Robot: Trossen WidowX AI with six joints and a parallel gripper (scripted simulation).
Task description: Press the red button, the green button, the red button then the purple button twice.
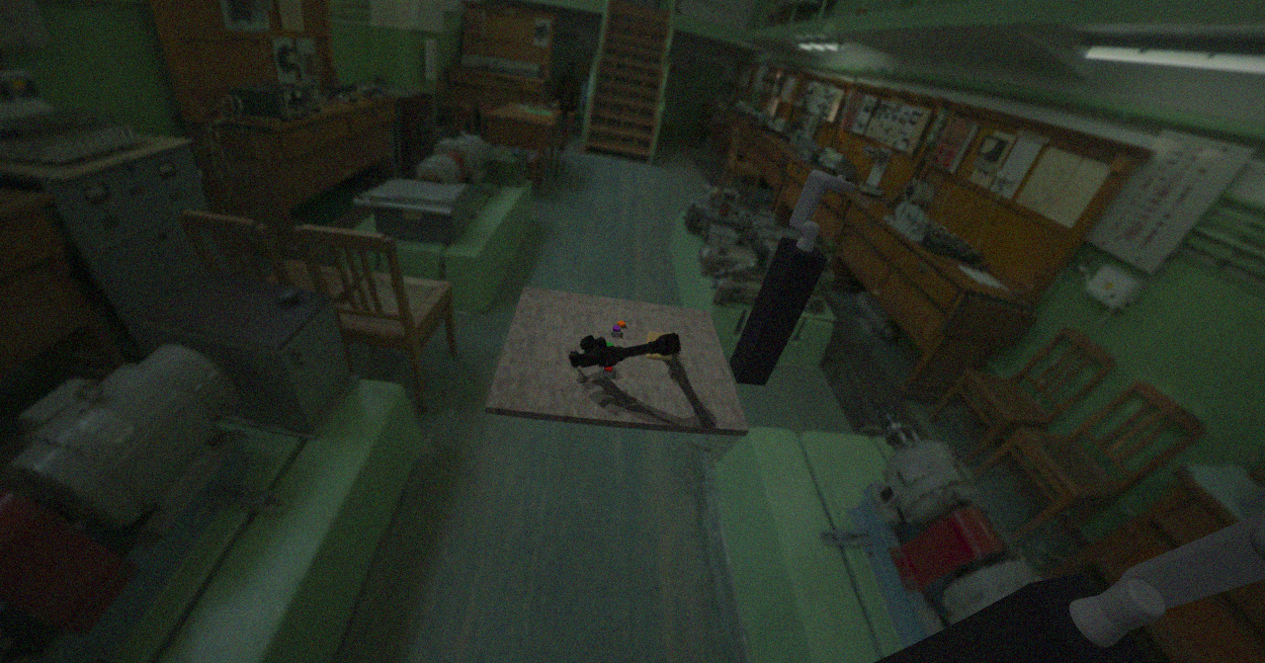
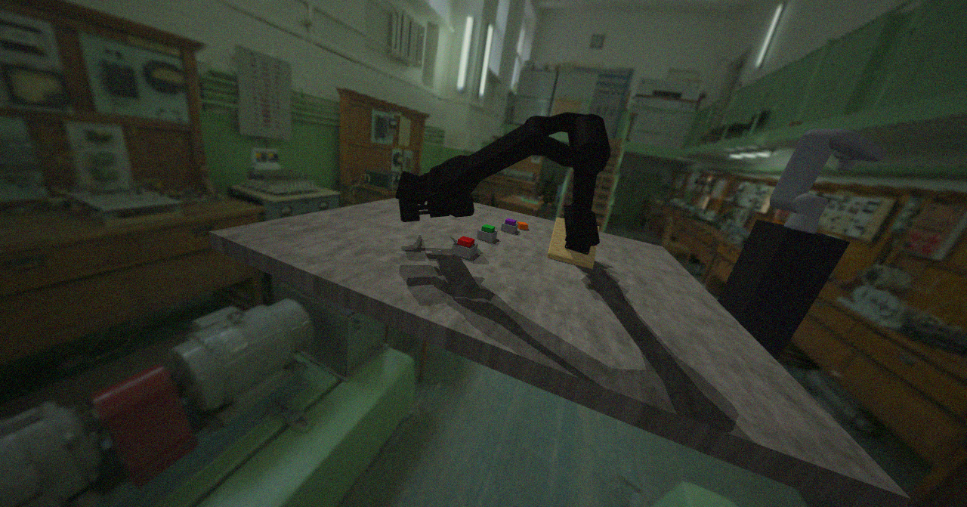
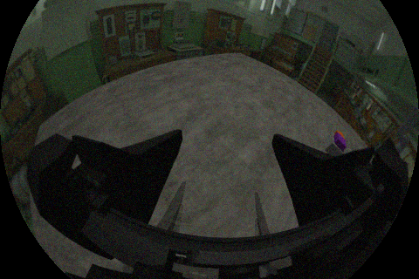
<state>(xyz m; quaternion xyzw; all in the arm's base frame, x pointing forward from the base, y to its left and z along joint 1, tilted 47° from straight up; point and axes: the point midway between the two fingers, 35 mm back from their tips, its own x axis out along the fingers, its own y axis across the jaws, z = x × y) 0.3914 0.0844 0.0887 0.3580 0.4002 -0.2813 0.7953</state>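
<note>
Now: the red button 14 cm behind my gripper tip, 8 cm to the left of it and 3 cm below it. Also, from my gripper tip: green button 15 cm behind, 8 cm to the right, 3 cm below; then orange block 22 cm behind, 29 cm to the right, 5 cm below; then purple button 18 cm behind, 22 cm to the right, 3 cm below.
</note>
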